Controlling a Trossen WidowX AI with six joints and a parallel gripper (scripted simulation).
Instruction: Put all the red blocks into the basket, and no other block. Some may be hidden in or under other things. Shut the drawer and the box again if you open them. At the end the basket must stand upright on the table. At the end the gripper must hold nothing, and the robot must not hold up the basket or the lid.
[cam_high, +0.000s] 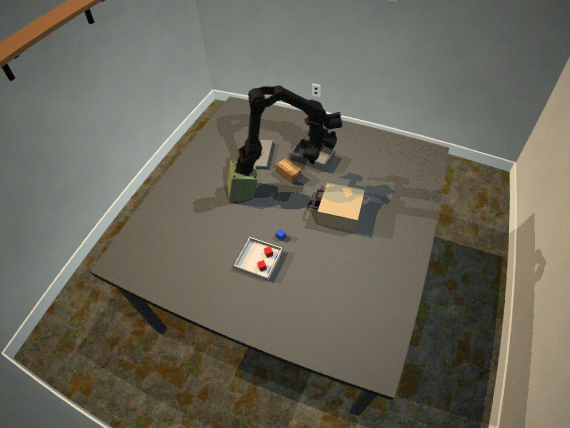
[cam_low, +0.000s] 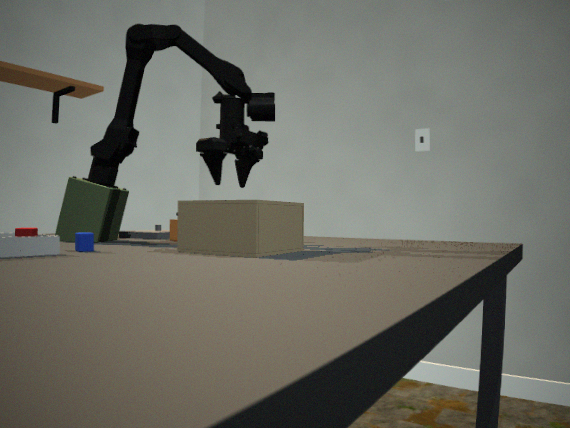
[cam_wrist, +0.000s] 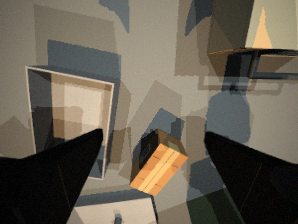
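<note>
Now: the grey lid 32 cm behind my hand, 9 cm to the left of it and 15 cm below it. The rest, counted from my hand: white basket: 11 cm behind, 49 cm to the right, 16 cm below; then orange box: 12 cm behind, 1 cm to the right, 13 cm below; then tan drawer cabinet: 16 cm ahead, 18 cm to the right, 13 cm below.
</note>
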